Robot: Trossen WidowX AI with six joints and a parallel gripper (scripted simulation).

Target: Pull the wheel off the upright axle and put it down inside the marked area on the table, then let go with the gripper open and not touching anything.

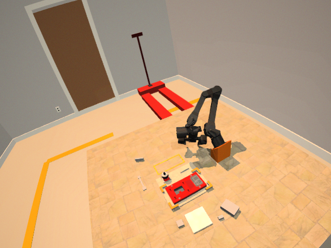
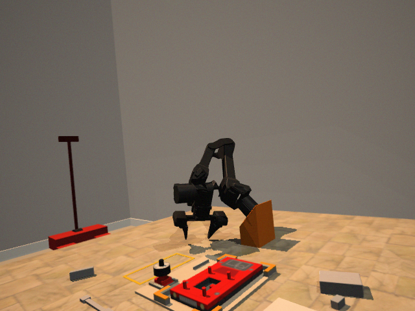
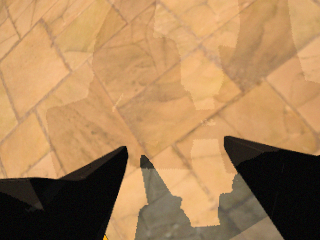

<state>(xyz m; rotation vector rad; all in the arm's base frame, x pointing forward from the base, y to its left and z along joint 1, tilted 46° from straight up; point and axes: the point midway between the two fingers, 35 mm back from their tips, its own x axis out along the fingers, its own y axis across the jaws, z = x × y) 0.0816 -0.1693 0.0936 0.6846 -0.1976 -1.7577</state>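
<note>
My gripper tip is now 28 cm short of the wheel, 14 cm to the right of it and 3 cm below it. From my gripper tip the other things lie so: cream square plate (45 cm to the left, 27 cm ahead, 1 cm below); wrench (42 cm ahead, 8 cm to the left, 1 cm below); upright axle (28 cm ahead, 14 cm to the left, 2 cm above).
</note>
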